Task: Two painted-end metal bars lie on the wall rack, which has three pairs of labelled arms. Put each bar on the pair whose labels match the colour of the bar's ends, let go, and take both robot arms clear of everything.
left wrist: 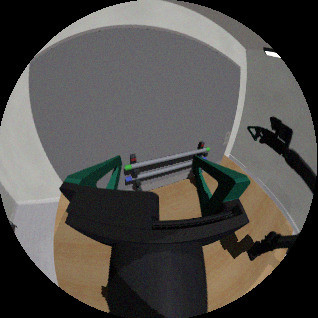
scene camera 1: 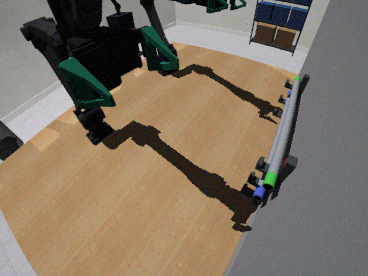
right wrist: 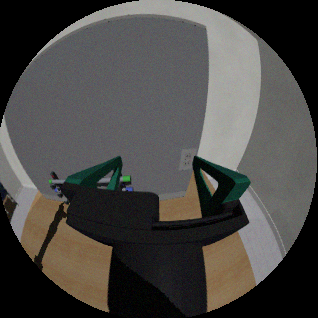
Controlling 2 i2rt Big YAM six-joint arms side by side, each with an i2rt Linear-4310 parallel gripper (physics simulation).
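Places are measured from the left arm's base along level axes (x left, y ahead, z down), in centimetres.
Pixels of known places: left gripper, fingertip midpoint: (left wrist: 156,158) (scene camera 1: 237,5); right gripper, fingertip midpoint: (left wrist: 251,127) (scene camera 1: 149,79) (right wrist: 156,159); left arm's base, origin of the base link: (scene camera 1: 167,71); right arm's base, origin of the base link: (left wrist: 254,250) (scene camera 1: 100,133).
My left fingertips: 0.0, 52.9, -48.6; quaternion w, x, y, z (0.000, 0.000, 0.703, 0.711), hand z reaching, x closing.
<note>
Ahead of a thing's pixels: the offset from my left fingertips to its top centre, as dx, dy, dz. "spot": to the spot under its first point. Level surfaces: height alone.
A grey bar with green ends {-9.3, +33.1, +21.5} (scene camera 1: 284,131) (left wrist: 167,159) (right wrist: 126,179) lies across the wall rack {spot: -28.4, +43.1, +18.7} (scene camera 1: 292,167). A grey bar with blue ends {-8.6, +32.9, +29.0} (scene camera 1: 259,194) (left wrist: 165,173) (right wrist: 129,189) lies beside it, lower in the left wrist view. Red labels {spot: +10.7, +27.2, +20.9} (left wrist: 133,160) show above the green-ended bar; the labels under both bars cannot be read. My left gripper (scene camera 1: 229,5) (left wrist: 156,158) is open and empty, away from the rack. My right gripper (scene camera 1: 143,85) (right wrist: 156,159) is open and empty, well apart from both bars; one finger partly hides them in the right wrist view.
The rack is on a grey wall panel (scene camera 1: 330,150) (left wrist: 135,90) (right wrist: 115,100) at the edge of the wooden table top {dz +48.6} (scene camera 1: 150,200). Arm shadows fall across the table. A shelf unit with blue and brown boxes stands at the back. The other arm shows at the right of the left wrist view.
</note>
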